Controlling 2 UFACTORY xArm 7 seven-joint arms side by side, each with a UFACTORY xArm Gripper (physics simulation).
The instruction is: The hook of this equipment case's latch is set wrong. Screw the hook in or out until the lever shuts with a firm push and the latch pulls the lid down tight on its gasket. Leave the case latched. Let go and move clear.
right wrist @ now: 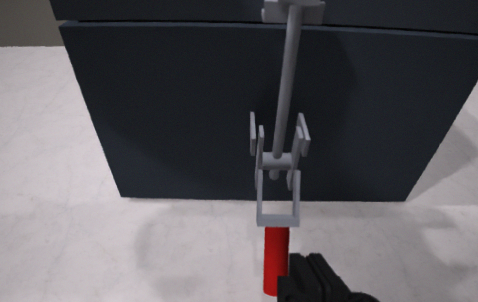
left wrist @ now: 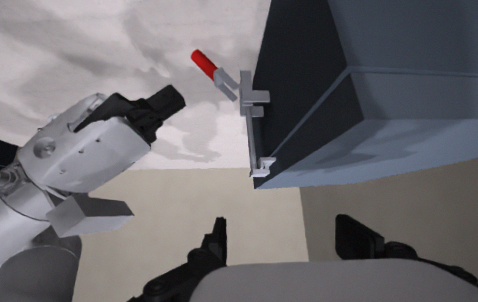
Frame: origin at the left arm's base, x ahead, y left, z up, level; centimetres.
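Where they show: left gripper, fingertip midpoint: (left wrist: 281, 234); right gripper, fingertip midpoint: (right wrist: 303, 280) (left wrist: 178, 94).
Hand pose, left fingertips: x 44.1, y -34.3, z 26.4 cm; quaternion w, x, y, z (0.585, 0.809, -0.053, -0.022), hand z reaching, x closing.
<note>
Each offset is from my left fingertips to the top centre of the thing. "pt": to the spot under its first point. Level surfaces: height alone.
The dark blue equipment case {pt dz -13.8, dx +2.5, dy +4.3 cm} (left wrist: 300, 45) (right wrist: 175, 100) has its lid {pt dz -6.7, dx +6.3, dy +7.3 cm} (left wrist: 415, 97) (right wrist: 165, 9) on, with a thin seam line between them. The latch's red lever handle {pt dz -21.6, dx -7.8, dy -4.5 cm} (left wrist: 204, 64) (right wrist: 276, 260) sticks out from the front face, so the lever is open. The long grey hook rod {dz -5.7, dx -1.5, dy -6.5 cm} (left wrist: 252, 137) (right wrist: 285, 85) runs from the lever pivot to the keeper {pt dz -7.2, dx -0.1, dy -6.0 cm} (left wrist: 268, 162) on the lid. Whether it bears on the keeper I cannot tell. My left gripper (left wrist: 281, 234) is open and empty, away from the latch. My right gripper (right wrist: 303, 280) (left wrist: 178, 94) is shut and empty, close to the handle but apart from it.
The case stands on a pale marbled table top {dz -26.4 cm} (left wrist: 65, 45) (right wrist: 45, 150). The right arm's white gripper body (left wrist: 95, 150) is at the left of the left wrist view. A beige floor (left wrist: 165, 200) shows past the table edge.
</note>
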